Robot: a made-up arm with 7 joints.
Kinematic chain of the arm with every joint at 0, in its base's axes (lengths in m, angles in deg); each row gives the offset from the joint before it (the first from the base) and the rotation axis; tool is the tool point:
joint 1: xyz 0 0 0.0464 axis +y
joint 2: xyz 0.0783 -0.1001 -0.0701 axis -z
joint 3: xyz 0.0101 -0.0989 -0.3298 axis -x
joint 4: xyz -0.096 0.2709 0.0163 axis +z
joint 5: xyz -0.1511 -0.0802 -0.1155 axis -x
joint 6: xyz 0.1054 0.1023 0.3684 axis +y
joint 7: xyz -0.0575 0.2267 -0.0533 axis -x
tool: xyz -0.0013 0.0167 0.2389
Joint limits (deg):
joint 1: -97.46..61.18
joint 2: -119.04..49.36
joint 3: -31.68..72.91
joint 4: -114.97..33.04
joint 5: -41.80..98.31
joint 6: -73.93..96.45
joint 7: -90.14..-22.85
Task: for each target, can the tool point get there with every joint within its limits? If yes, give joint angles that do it. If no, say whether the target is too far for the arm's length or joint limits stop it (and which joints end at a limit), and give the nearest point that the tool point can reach.
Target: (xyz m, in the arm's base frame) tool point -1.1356 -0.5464 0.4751
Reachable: no: joint limits stop it (at a limit: joint 1, joint 7) | nearest point -0.8504 -0.3857 0.2206 | short by 0.415 m
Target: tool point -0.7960 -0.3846 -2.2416
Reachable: no: too far | nearest point -0.4127 -0.2323 -1.1399 | short by 1.176 m
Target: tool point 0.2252 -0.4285 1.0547
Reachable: no: joint limits stop it (at a limit: joint 1, joint 2, joint 7) | nearest point 0.2816 -0.1968 0.7003 | short by 0.427 m
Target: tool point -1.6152 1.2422 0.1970
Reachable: no: too far | nearest point -0.8470 0.4176 -0.0737 | short by 1.159 m
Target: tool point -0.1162 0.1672 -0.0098
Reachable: yes | joints -1.45 6.70 8.25 -36.53 -16.99 -9.99 -50.97
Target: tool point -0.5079 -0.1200 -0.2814
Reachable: yes | joints 13.91 -53.35 25.31 15.69 28.29 -52.64 -51.98
